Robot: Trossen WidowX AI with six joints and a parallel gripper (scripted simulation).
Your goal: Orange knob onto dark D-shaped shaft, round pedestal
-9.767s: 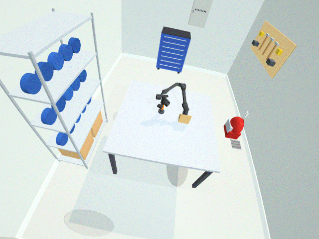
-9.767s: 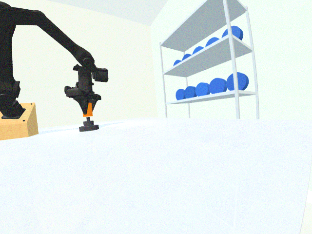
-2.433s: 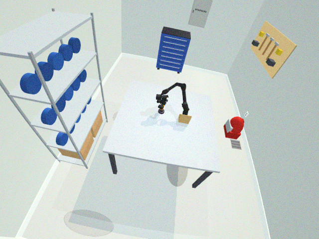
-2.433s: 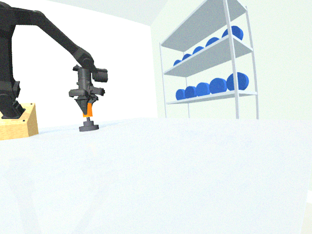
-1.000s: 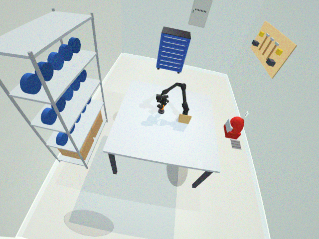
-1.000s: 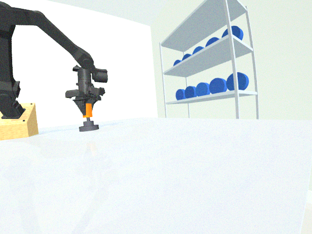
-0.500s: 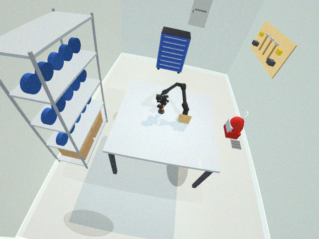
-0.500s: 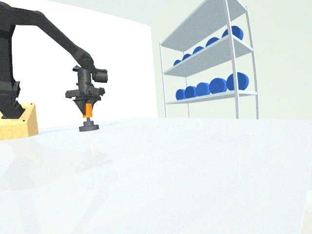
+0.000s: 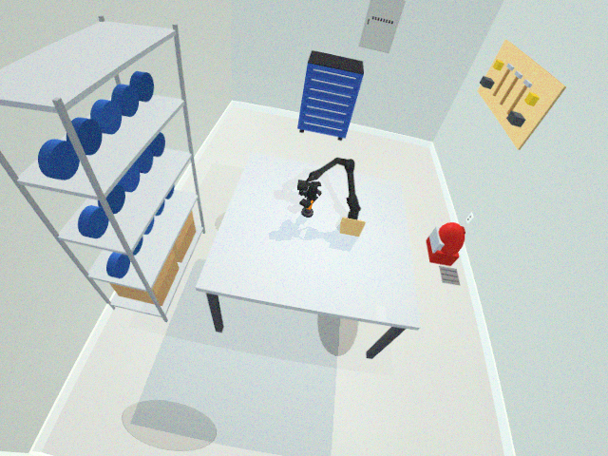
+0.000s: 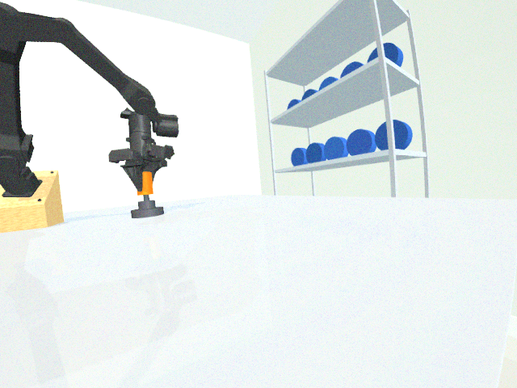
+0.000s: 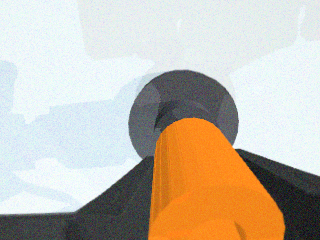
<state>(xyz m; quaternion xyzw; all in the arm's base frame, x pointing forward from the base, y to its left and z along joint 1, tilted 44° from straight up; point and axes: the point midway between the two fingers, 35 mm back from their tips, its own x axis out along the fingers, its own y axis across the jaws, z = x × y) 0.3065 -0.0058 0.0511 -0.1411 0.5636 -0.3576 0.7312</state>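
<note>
Right now my gripper tip is 20 mm below the orange knob. From my gripper tip the other things lie so: round pedestal: 40 mm below.
</note>
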